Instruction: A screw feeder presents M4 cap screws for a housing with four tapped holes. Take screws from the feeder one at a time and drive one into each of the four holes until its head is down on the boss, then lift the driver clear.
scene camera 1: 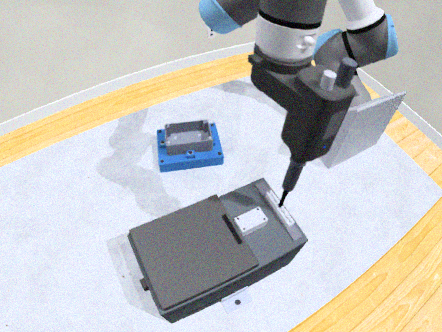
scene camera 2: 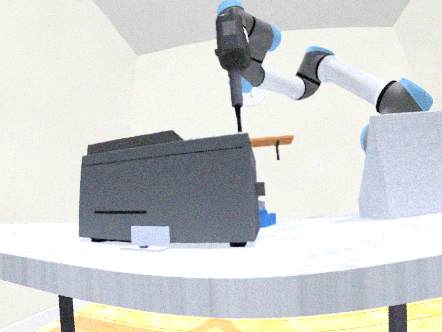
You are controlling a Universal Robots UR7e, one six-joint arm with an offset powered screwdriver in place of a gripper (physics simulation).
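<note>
The dark grey screw feeder (scene camera 1: 192,250) (scene camera 2: 170,190) stands on the table, with a pale rail (scene camera 1: 286,214) at one end of its top. My screwdriver (scene camera 1: 280,205) (scene camera 2: 240,131) points steeply down with its thin black bit tip at this rail in scene camera 1. In scene camera 2 the tip meets the feeder's top edge line. Whether a screw is on the bit is too small to tell. The open grey housing (scene camera 1: 190,146) sits on a blue fixture (scene camera 1: 190,162) (scene camera 2: 268,218), apart from the feeder. Its corner bosses show, but screw heads in them cannot be made out.
A small white block (scene camera 1: 251,220) with dark dots sits on the feeder's top. A pale upright panel (scene camera 1: 367,132) (scene camera 2: 410,170) stands behind the driver. An orange bar (scene camera 2: 272,140) juts from the feeder's end. A small pale plate (scene camera 1: 237,301) (scene camera 2: 150,234) is beside the feeder.
</note>
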